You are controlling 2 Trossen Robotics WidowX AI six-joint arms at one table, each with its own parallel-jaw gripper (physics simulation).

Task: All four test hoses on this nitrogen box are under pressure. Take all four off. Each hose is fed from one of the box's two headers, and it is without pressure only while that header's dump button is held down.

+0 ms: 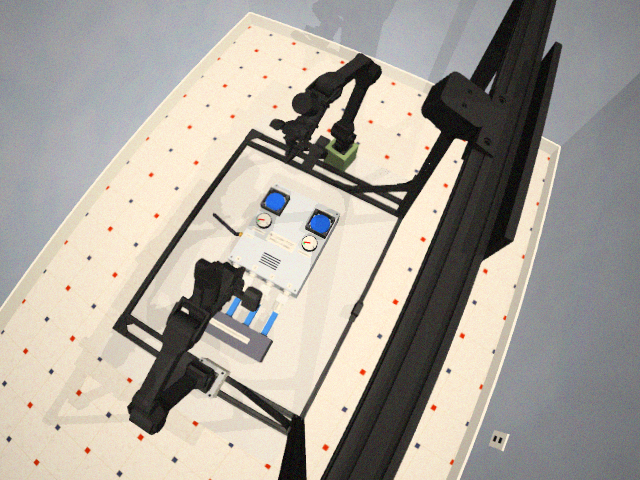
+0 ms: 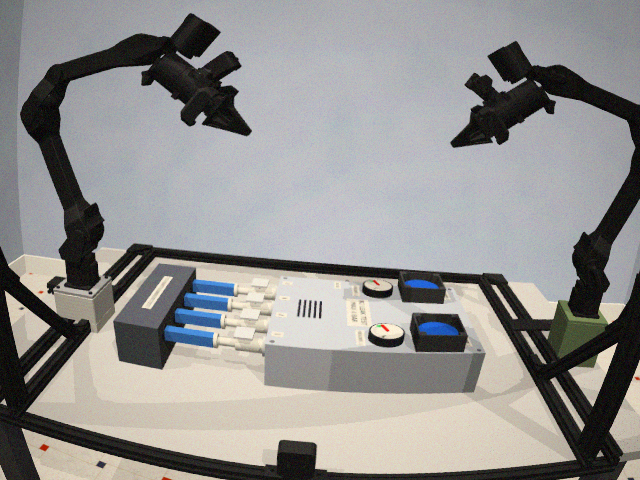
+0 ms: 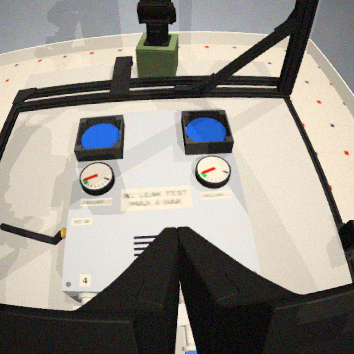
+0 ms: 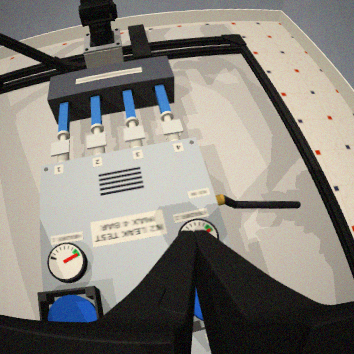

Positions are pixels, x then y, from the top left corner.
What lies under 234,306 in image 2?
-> A hose.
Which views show my left gripper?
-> Image 1, image 2 and image 3 only.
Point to a blue dump button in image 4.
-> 70,307
